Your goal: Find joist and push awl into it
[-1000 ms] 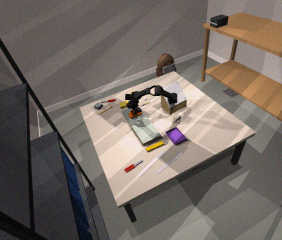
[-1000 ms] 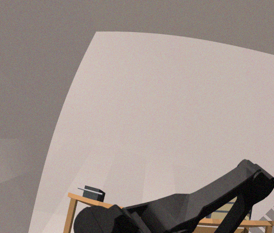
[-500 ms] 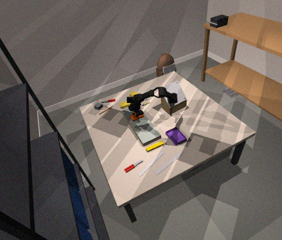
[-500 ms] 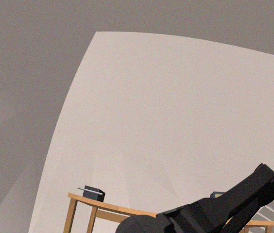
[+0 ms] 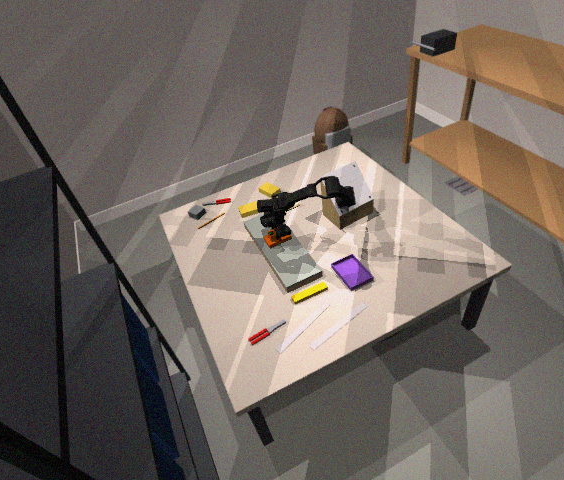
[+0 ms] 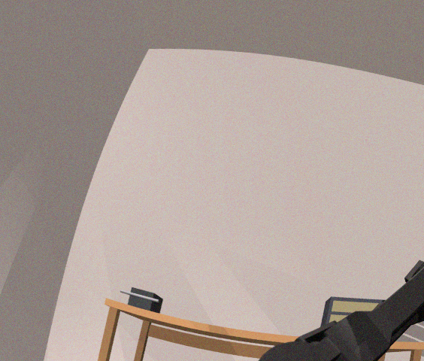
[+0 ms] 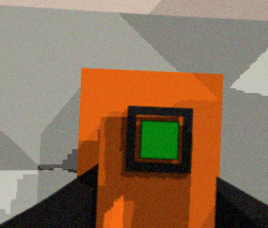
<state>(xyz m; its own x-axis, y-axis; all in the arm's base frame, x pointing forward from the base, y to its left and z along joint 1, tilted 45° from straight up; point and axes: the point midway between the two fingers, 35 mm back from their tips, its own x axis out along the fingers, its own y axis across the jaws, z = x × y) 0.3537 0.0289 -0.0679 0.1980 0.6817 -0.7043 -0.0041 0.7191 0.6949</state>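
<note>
The yellow block lies 10 mm ahead of my gripper tip, 350 mm to the left of it and 60 mm below it. Also, from my gripper tip: orange stud finder (20 mm above); then purple tray (210 mm behind, 350 mm to the left, 50 mm below); then awl (170 mm behind, 220 mm to the right, 60 mm below).
</note>
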